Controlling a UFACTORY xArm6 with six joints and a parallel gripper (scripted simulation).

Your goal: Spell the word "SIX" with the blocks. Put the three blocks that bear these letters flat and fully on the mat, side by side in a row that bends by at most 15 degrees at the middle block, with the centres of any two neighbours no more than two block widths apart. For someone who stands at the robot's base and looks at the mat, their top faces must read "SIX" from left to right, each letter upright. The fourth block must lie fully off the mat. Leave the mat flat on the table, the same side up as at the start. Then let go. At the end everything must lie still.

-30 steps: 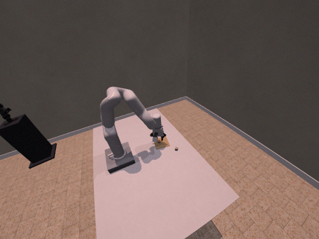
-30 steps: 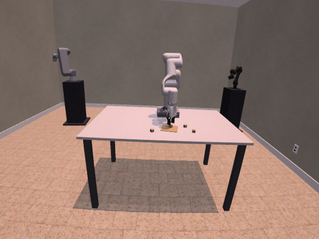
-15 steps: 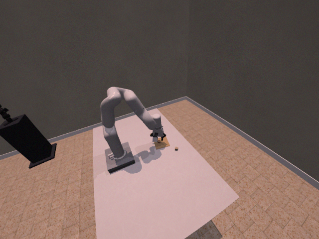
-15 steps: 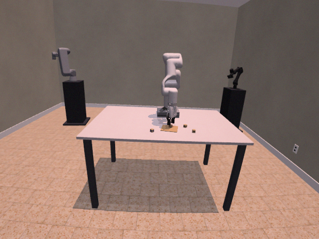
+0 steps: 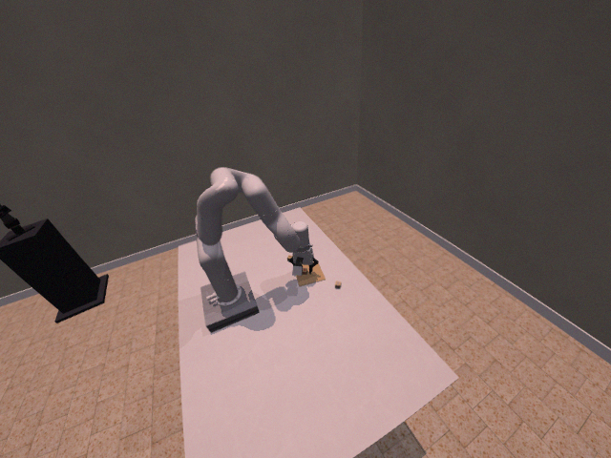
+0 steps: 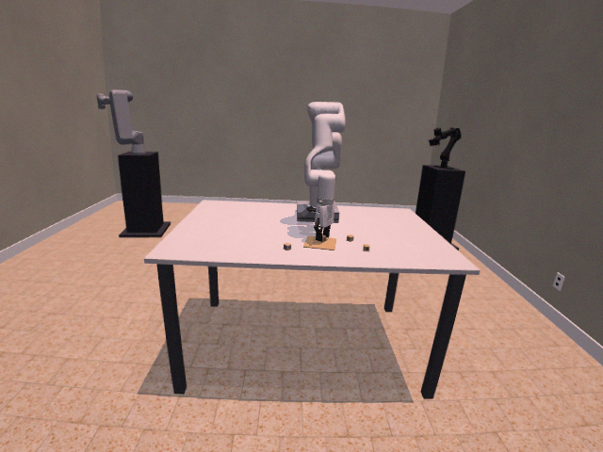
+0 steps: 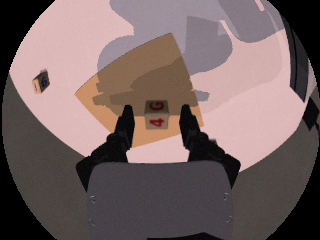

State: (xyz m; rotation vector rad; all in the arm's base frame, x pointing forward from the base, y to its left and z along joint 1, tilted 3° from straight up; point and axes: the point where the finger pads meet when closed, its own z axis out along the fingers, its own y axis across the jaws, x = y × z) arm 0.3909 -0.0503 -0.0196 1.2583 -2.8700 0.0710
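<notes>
Right now my hand is 30 mm above the tan mat, 20 mm short of it and 10 mm to the left of it.
</notes>
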